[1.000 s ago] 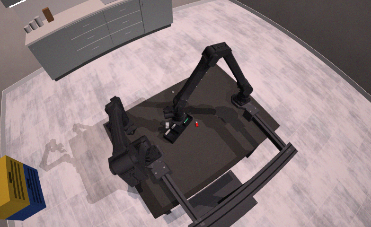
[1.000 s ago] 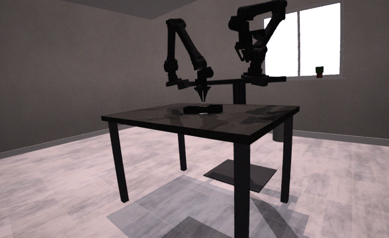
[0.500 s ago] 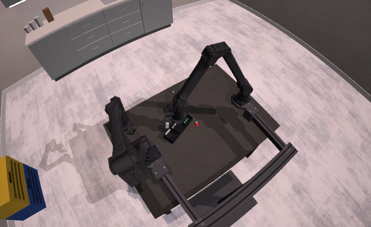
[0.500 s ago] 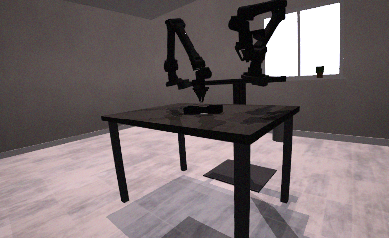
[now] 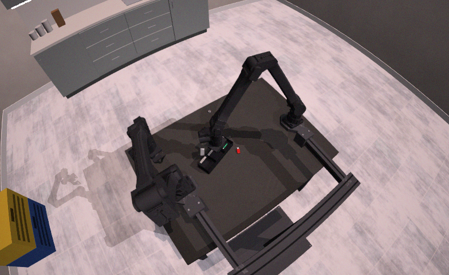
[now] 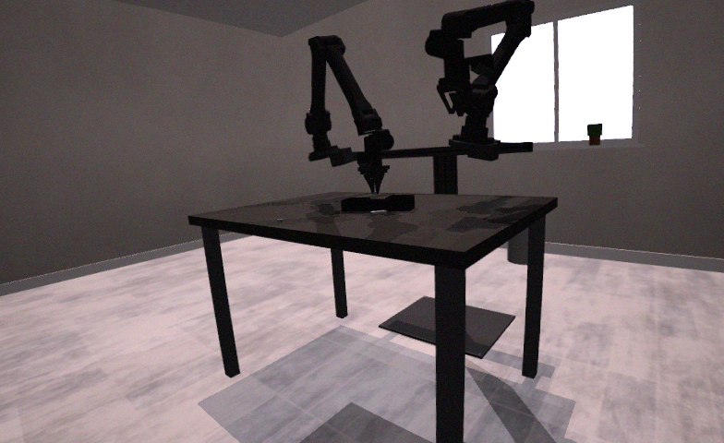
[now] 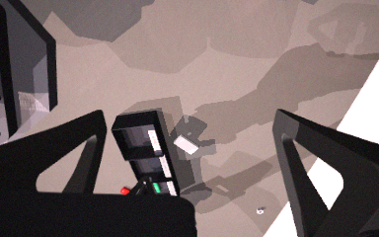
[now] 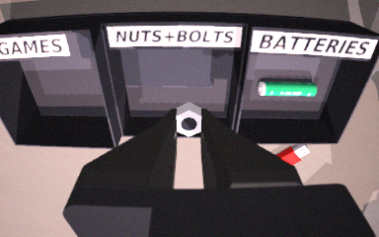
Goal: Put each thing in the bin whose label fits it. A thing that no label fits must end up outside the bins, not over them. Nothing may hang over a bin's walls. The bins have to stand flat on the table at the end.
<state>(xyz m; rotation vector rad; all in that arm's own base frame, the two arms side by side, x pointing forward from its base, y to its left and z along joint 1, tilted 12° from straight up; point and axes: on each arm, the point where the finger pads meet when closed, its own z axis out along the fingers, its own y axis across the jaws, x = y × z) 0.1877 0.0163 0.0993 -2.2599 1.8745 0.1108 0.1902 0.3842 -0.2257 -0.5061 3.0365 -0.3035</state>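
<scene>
My right gripper is now 10 mm to the right of the black labelled bin and 40 mm above it. From my right hand the other things lie so: red usb stick (40 mm behind, 130 mm to the right, 60 mm below); then green battery (20 mm ahead, 70 mm to the right, 50 mm below); then white card (70 mm ahead, 70 mm to the left, 60 mm below).
</scene>
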